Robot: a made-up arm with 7 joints.
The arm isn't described. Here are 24 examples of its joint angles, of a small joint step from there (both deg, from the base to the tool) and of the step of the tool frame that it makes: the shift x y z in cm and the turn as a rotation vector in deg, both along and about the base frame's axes.
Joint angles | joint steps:
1: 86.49 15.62 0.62 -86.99 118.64 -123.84 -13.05 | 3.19 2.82 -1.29 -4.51 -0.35 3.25 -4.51
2: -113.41 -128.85 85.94 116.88 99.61 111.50 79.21 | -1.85 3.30 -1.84 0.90 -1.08 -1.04 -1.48
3: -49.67 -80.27 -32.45 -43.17 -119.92 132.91 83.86 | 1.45 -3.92 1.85 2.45 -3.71 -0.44 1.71
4: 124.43 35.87 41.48 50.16 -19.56 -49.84 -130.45 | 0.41 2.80 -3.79 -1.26 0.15 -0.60 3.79
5: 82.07 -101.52 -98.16 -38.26 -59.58 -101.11 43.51 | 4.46 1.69 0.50 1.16 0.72 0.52 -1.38
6: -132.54 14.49 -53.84 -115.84 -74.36 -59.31 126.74 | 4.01 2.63 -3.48 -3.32 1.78 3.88 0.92
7: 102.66 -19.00 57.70 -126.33 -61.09 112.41 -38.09 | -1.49 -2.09 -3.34 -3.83 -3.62 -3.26 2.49
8: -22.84 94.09 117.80 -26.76 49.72 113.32 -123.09 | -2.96 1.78 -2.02 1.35 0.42 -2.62 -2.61
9: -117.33 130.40 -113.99 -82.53 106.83 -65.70 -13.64 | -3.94 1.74 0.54 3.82 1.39 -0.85 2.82
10: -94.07 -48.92 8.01 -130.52 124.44 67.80 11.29 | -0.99 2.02 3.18 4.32 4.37 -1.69 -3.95
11: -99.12 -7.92 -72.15 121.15 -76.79 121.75 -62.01 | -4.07 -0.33 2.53 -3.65 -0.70 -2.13 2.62
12: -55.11 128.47 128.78 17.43 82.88 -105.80 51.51 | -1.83 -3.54 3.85 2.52 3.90 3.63 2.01
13: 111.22 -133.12 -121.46 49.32 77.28 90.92 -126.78 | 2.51 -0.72 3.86 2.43 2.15 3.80 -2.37
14: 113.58 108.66 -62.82 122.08 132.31 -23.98 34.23 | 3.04 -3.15 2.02 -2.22 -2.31 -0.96 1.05
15: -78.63 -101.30 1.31 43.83 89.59 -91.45 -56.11 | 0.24 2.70 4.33 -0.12 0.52 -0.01 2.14
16: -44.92 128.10 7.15 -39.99 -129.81 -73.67 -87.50 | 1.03 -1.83 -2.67 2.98 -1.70 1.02 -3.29
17: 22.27 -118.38 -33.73 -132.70 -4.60 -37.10 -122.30 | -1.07 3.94 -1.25 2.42 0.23 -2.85 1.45
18: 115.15 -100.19 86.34 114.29 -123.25 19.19 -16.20 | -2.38 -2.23 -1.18 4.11 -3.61 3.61 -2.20
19: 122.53 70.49 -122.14 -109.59 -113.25 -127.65 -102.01 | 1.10 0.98 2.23 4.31 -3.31 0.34 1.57
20: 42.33 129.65 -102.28 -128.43 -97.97 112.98 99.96 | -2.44 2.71 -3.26 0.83 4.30 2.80 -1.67
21: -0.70 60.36 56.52 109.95 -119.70 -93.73 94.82 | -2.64 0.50 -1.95 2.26 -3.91 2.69 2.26
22: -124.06 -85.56 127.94 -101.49 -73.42 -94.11 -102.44 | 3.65 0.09 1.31 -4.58 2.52 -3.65 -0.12
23: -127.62 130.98 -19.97 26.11 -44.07 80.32 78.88 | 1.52 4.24 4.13 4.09 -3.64 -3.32 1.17
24: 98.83 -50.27 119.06 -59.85 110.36 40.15 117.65 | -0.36 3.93 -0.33 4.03 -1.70 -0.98 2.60
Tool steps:
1: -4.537 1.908 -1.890 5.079 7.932 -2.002
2: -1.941 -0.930 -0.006 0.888 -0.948 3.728
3: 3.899 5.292 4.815 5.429 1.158 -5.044
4: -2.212 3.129 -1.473 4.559 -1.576 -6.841
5: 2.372 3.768 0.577 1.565 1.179 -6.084
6: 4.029 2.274 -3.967 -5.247 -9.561 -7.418
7: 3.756 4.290 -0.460 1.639 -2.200 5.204
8: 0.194 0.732 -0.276 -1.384 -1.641 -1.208
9: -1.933 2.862 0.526 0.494 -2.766 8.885
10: -2.362 4.261 -2.960 0.423 -1.387 -9.918
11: -1.400 -0.321 -1.173 1.744 -0.203 5.468
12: -3.065 6.763 -1.471 -5.830 2.236 9.522
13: 0.344 -2.627 1.212 4.938 -6.733 -8.877
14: 0.951 3.371 -2.013 -2.447 0.427 -2.969
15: -1.326 2.582 -1.611 0.326 -4.026 -4.695
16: -0.957 -2.973 -1.521 1.554 1.462 -4.155
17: 0.415 2.695 -1.659 -4.434 -0.932 -0.726
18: 1.168 -0.006 1.165 -3.780 -1.217 1.352
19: 1.055 2.594 1.078 -3.411 0.388 4.987
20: 1.236 -3.509 -2.197 -2.873 2.057 -3.973
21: -0.281 1.606 -0.674 3.894 2.587 3.105
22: 3.795 -0.021 0.866 -1.256 2.290 -3.880
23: -0.960 -3.606 -0.844 -0.313 -9.947 8.286
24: 0.683 0.514 0.536 2.071 4.375 -3.852
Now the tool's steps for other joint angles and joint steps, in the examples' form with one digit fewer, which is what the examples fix.
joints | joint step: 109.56 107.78 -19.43 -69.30 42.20 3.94 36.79 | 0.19 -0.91 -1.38 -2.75 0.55 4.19 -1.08
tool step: -0.26 2.22 -0.56 -3.25 -3.14 -1.01
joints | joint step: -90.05 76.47 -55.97 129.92 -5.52 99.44 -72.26 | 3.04 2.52 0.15 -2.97 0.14 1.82 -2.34
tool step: 2.33 -0.11 -0.48 -1.43 -4.09 -8.16
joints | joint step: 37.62 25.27 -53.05 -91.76 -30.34 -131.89 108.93 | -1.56 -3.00 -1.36 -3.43 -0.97 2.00 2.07
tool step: 1.50 2.02 3.50 6.23 3.03 -2.22
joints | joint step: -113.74 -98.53 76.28 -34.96 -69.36 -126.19 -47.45 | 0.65 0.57 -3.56 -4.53 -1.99 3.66 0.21
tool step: -2.49 -5.60 -0.59 2.34 -1.93 10.87
